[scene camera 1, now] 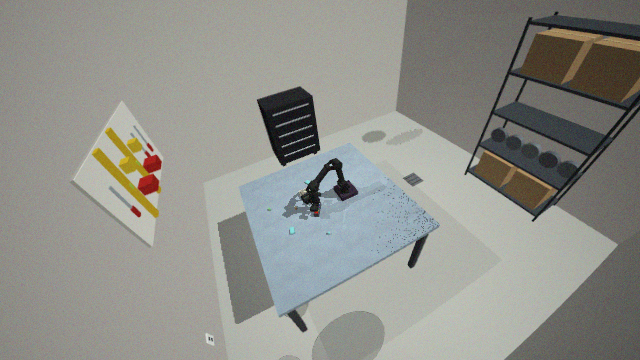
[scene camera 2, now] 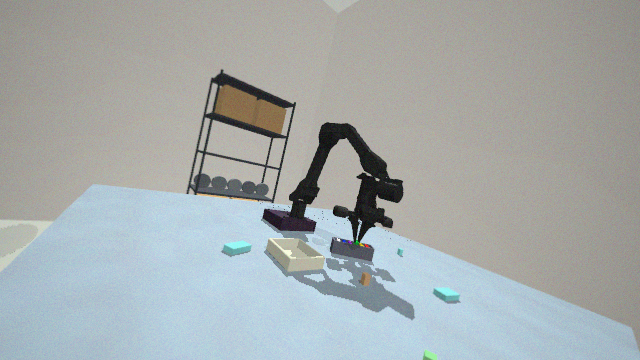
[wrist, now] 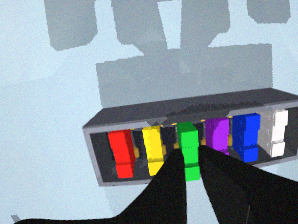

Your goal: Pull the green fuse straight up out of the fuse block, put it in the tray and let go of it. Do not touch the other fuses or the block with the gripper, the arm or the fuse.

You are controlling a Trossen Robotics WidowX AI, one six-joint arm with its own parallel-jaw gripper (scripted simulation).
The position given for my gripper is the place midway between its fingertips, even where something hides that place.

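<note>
My gripper (scene camera 2: 356,242), visible too in the wrist view (wrist: 189,154). Purple fuse (wrist: 217,130), green fuse (wrist: 187,134) in sight.
</note>
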